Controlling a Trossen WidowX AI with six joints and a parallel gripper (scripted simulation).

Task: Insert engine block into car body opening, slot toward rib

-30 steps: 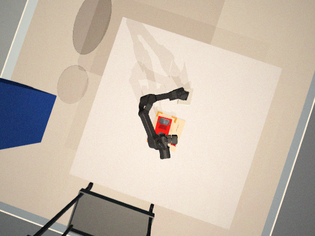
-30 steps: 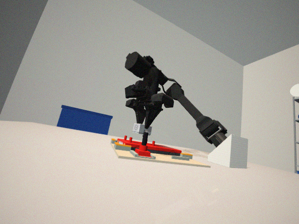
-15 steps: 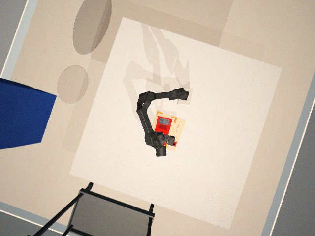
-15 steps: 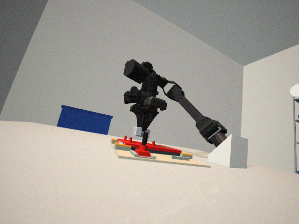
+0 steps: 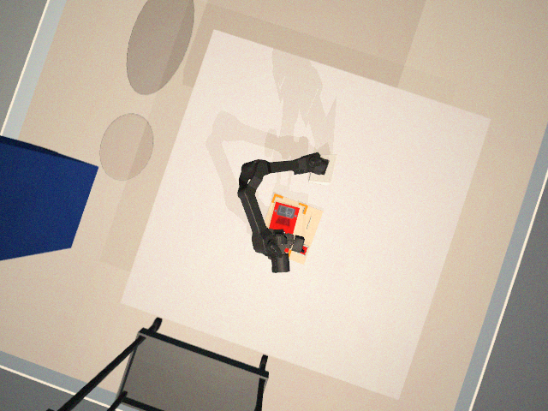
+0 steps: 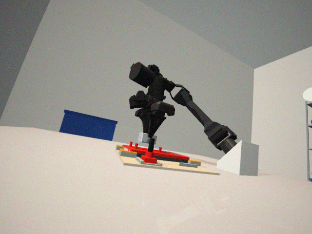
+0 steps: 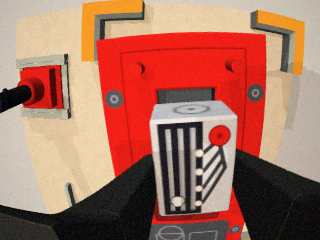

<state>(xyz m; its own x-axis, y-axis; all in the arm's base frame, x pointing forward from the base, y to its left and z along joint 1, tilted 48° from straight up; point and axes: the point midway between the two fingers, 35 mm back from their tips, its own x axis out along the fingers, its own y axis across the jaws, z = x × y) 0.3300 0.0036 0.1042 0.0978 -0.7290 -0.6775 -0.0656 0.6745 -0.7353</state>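
The engine block is 10 mm below my gripper tip.
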